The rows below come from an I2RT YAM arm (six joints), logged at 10 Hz.
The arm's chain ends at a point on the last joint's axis. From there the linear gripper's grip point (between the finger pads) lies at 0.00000 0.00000 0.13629 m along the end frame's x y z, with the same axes.
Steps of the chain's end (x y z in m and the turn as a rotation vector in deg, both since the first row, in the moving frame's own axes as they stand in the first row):
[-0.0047, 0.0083, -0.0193, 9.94, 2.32, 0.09]
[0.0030, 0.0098, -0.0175, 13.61, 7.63, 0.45]
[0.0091, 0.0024, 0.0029, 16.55, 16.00, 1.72]
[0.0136, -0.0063, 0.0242, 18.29, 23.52, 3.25]
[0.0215, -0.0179, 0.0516, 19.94, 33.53, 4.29]
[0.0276, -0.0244, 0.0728, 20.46, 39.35, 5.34]
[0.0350, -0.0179, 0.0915, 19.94, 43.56, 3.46]
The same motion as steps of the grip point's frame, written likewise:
[0.0008, -0.0152, -0.0215, 9.94, 2.32, 0.09]
[0.0211, -0.0221, -0.0225, 13.61, 7.63, 0.45]
[0.0467, -0.0353, -0.0080, 16.55, 16.00, 1.72]
[0.0682, -0.0463, 0.0062, 18.29, 23.52, 3.25]
[0.0969, -0.0588, 0.0212, 19.94, 33.53, 4.29]
[0.1142, -0.0641, 0.0340, 20.46, 39.35, 5.34]
[0.1282, -0.0570, 0.0466, 19.94, 43.56, 3.46]

